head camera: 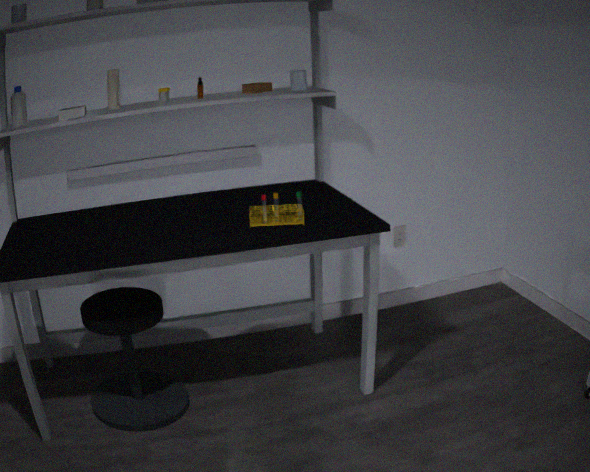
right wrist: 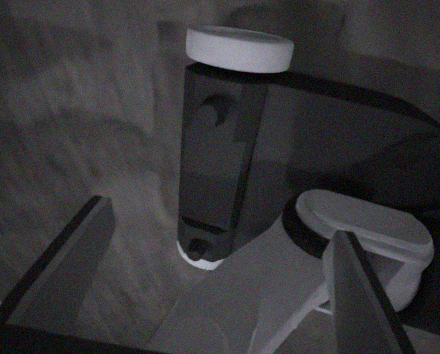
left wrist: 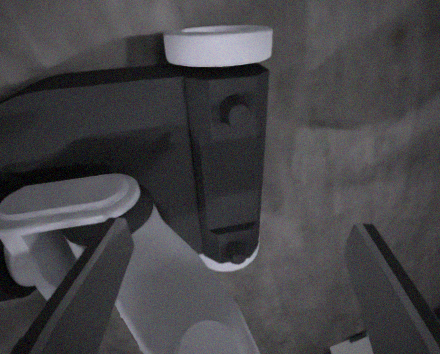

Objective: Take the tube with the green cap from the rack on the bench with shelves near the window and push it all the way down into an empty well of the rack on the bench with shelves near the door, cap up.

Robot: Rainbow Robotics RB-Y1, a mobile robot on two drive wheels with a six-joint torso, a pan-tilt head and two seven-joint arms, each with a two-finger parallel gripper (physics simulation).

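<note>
A yellow rack stands on the right part of the black bench with shelves. Three upright tubes stand in it: a tube with a green cap at the right end, a tube with a red cap at the left and a tube with a yellow cap between them. Which bench this is, the frame does not tell. My left gripper is open and empty over the floor beside my base. My right gripper is open and empty on the other side. Neither gripper shows in the head view.
A round black stool stands at the front left of the bench. A shelf above the bench holds bottles, boxes and jars. A white bench leg stands at the right front. Floor stretches to the right, up to the walls.
</note>
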